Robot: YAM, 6 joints.
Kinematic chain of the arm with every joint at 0, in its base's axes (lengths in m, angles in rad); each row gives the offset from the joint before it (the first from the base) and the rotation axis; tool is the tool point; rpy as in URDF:
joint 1: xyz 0 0 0.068 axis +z
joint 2: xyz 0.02 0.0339 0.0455 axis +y
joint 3: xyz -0.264 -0.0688 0 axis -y
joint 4: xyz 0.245 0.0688 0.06 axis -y
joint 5: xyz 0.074 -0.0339 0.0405 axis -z
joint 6: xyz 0.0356 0 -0.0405 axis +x
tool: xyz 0 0 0 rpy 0 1.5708 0
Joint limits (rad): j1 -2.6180..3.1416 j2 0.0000..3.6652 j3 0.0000..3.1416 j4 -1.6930..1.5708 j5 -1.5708..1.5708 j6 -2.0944..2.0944
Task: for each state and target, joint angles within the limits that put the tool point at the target. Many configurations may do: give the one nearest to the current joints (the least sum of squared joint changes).
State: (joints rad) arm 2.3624 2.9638 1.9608 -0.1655 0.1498 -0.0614
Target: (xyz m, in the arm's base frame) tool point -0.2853 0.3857 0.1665
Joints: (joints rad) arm 2.2209 2.2031 1.6827 -0.4535 0.1788 -0.0614
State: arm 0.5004 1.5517 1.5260 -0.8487 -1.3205 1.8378
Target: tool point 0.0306 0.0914 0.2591
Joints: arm 0.8851 0.7820 0.7132 -1.3960 -1.2884 1.8378
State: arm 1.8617 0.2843 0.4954 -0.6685 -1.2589 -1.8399
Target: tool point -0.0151 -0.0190 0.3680
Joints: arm 2.0795 0.0834 0.8542 -0.5850 -0.6820 -1.8399
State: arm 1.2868 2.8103 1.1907 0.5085 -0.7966 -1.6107
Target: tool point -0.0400 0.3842 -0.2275
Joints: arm 1.6124 3.1675 1.5661 0.5429 -0.7396 -1.6107
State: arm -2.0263 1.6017 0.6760 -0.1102 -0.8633 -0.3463
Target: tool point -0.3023 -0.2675 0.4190
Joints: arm -2.4762 1.6966 1.5991 0.1745 -0.7328 -0.3463
